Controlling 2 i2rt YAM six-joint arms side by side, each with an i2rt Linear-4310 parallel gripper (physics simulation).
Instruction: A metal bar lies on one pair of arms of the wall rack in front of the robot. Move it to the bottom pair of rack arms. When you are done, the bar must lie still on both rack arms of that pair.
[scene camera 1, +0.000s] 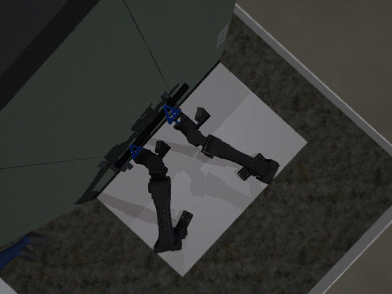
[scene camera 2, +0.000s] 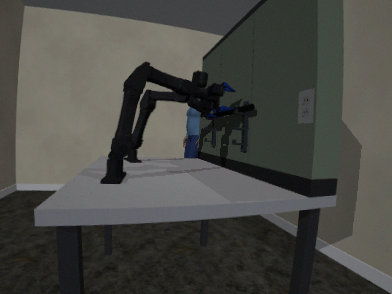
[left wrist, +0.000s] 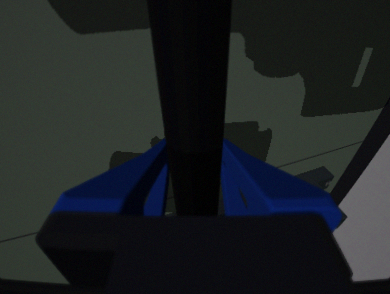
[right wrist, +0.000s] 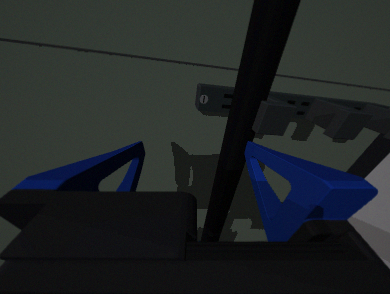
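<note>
The dark metal bar (scene camera 1: 151, 124) (scene camera 2: 246, 108) (left wrist: 192, 75) (right wrist: 255, 60) runs along the wall, close to the rack (scene camera 2: 244, 134) (right wrist: 214, 101). My left gripper (scene camera 1: 133, 148) (left wrist: 195, 147) is shut on the bar near its left end. My right gripper (scene camera 1: 168, 108) (scene camera 2: 227, 98) (right wrist: 194, 147) is open; the bar passes between its spread fingers, closer to the finger at the right of the right wrist view. There the bar crosses the rack rail above the top arm (right wrist: 272, 118), apart from it. The left-hand rack arms are mostly hidden.
The lower rack arms (right wrist: 350, 122) stick out beneath the top one. The green wall panel (scene camera 1: 65, 120) (scene camera 2: 280, 75) stands behind the rack, with an outlet (scene camera 1: 222, 36) (scene camera 2: 306, 106). The white table (scene camera 1: 260, 120) (scene camera 2: 150, 195) lies below. A person (scene camera 2: 192, 125) stands beyond the table.
</note>
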